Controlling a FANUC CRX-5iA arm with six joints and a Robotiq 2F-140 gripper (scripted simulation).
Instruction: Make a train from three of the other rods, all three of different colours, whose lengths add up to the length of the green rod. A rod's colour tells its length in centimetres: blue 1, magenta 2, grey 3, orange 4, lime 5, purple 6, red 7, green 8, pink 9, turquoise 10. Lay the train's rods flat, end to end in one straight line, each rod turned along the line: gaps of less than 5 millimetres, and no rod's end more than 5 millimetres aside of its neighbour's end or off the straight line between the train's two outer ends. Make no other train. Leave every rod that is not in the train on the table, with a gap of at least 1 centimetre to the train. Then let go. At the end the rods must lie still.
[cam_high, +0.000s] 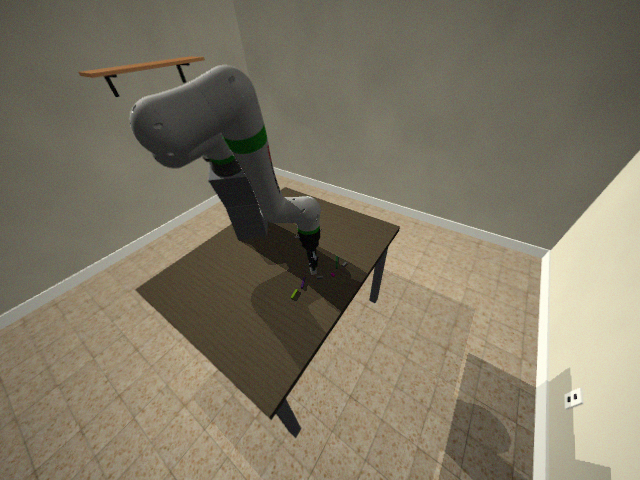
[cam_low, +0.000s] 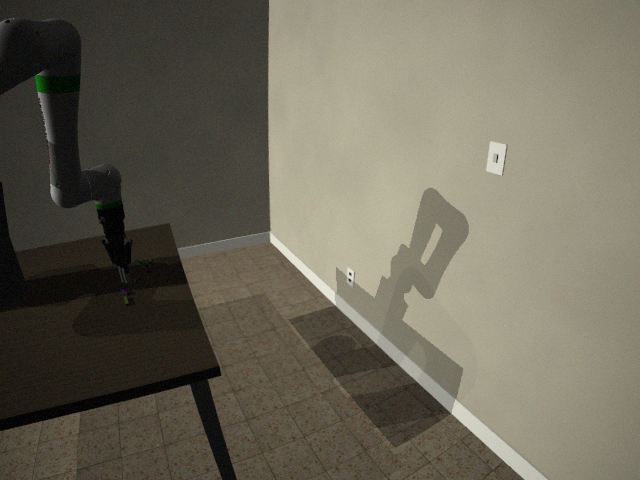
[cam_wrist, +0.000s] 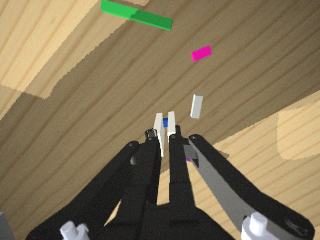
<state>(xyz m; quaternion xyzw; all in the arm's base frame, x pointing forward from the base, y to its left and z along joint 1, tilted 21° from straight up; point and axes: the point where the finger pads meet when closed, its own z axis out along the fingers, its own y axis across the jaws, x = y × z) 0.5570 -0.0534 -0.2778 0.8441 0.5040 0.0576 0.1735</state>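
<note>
Now: hand 30 mm above the blue rod. The rest, counted from my hand: magenta rod (90 mm ahead, 40 mm to the left, 30 mm below); then green rod (50 mm ahead, 120 mm to the left, 30 mm below); then purple rod (80 mm to the right, 30 mm below).
</note>
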